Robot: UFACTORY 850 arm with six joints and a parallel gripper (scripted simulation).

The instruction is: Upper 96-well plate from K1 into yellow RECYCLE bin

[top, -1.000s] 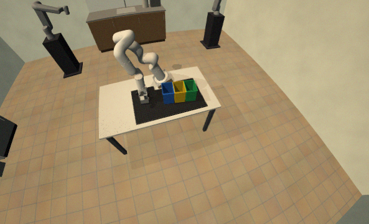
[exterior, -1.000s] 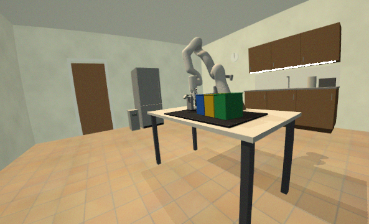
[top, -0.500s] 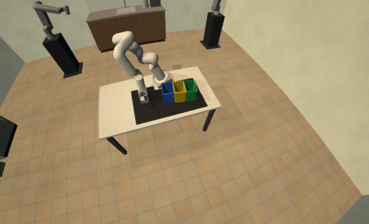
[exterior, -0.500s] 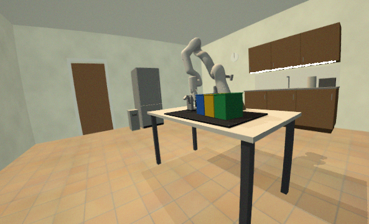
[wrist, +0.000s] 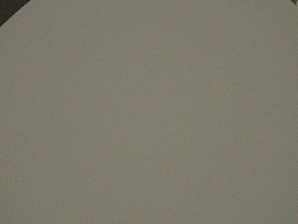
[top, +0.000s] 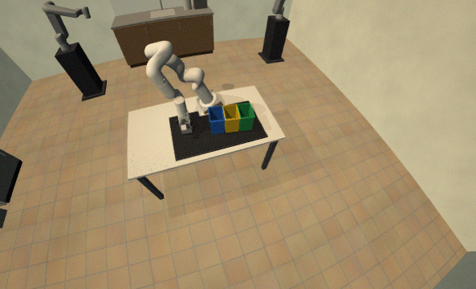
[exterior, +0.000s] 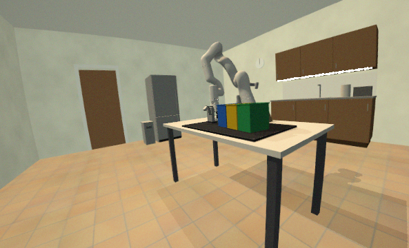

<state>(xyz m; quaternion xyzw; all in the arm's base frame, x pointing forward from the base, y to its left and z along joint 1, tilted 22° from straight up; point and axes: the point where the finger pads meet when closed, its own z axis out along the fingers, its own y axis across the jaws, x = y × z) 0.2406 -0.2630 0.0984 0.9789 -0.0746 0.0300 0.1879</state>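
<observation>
The 96-well plate is 1 cm below my hand. From my hand the other things lie so: green bin (12 cm ahead, 53 cm to the left, 4 cm above); then yellow bin (10 cm ahead, 40 cm to the left, 4 cm above); then blue bin (7 cm ahead, 27 cm to the left, 4 cm above).
</observation>
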